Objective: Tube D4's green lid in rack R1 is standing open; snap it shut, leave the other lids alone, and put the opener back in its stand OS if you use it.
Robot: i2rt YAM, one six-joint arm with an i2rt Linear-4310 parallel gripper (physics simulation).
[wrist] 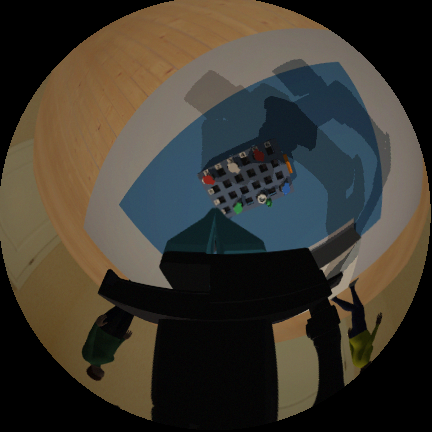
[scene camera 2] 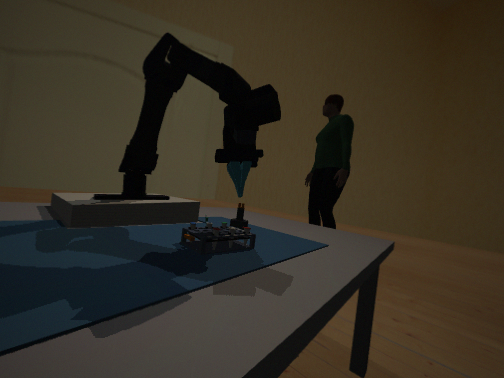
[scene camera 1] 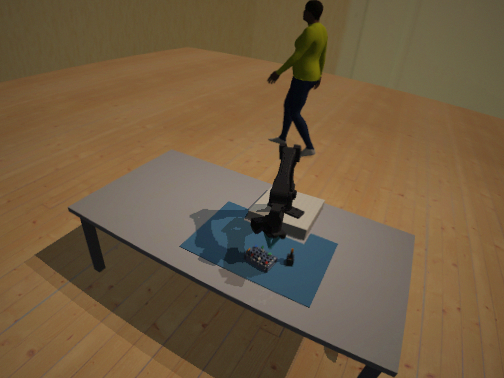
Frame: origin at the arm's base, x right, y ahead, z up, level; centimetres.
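Seen in the pictures: gripper, fingertip midpoint: (wrist: 214, 212) (scene camera 2: 240, 197) (scene camera 1: 269, 248); arm's base, link origin: (scene camera 2: 134, 198) (scene camera 1: 285, 209).
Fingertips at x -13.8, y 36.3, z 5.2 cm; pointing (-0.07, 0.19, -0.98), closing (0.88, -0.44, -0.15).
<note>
Offsets run from my fingertips to a thing's top centre. "*": to the spot under its first point. Level surfaces: height alone.
Rack R1 @[dx +4.4, dy -0.3, dz -4.6 cm] (scene camera 1: 260, 259) (scene camera 2: 204, 245) (wrist: 245, 176), a small dark grid rack, stands on the blue mat @[dz -10.5 cm] (scene camera 1: 310, 280) (scene camera 2: 285, 245) (wrist: 150, 205). The open green lid @[dx +5.7, dy -3.5, dz -4.6 cm] (scene camera 2: 206, 219) (wrist: 269, 203) stands up at the rack's edge, beside a white ring-shaped tube mouth @[* dx +5.1, dy -3.6, dz -6.9 cm] (wrist: 262, 199). Another green lid @[dx +1.2, dy -3.2, dz -6.3 cm] (scene camera 2: 224, 224) (wrist: 238, 207) sits low on its tube near the rack's corner. My gripper (scene camera 1: 270, 247) (scene camera 2: 240, 196) (wrist: 214, 212) is shut and empty, pointing down above the table, apart from the rack. The dark opener stand OS @[dx -7.0, dy -8.3, dz -6.5 cm] (scene camera 1: 290, 260) (scene camera 2: 239, 221) holds the orange-tipped opener @[dx -7.0, dy -8.3, dz -2.0 cm] (scene camera 1: 292, 250) (scene camera 2: 241, 206) upright.
Red lids (wrist: 208, 179) (wrist: 258, 155), a whitish lid @[dx +2.9, dy +2.6, dz -6.3 cm] (wrist: 233, 167) and a blue lid @[dx +8.9, dy -3.0, dz -6.3 cm] (wrist: 286, 188) are on the rack. An orange piece @[* dx +11.0, dy -0.3, dz -8.1 cm] (wrist: 288, 164) is at its side. The arm stands on a pale plinth (scene camera 1: 312, 210) (scene camera 2: 135, 214). People stand beyond the table.
</note>
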